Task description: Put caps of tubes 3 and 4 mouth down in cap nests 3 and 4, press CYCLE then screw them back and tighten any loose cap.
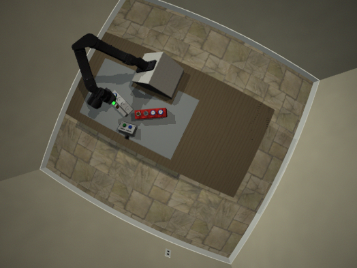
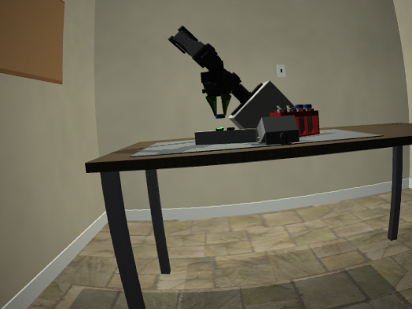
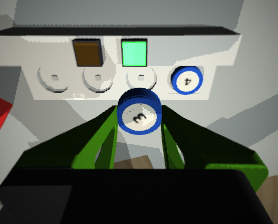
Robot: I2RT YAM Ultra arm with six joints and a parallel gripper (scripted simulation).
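Right now my hand is 32 cm to the right of the cap 2, 2 cm short of it and 1 cm below it. Round my hand: cap 3 (1 cm below); then cap 4 (9 cm below, 4 cm to the right, 3 cm behind); then green key (16 cm ahead, 13 cm to the left, 4 cm below).
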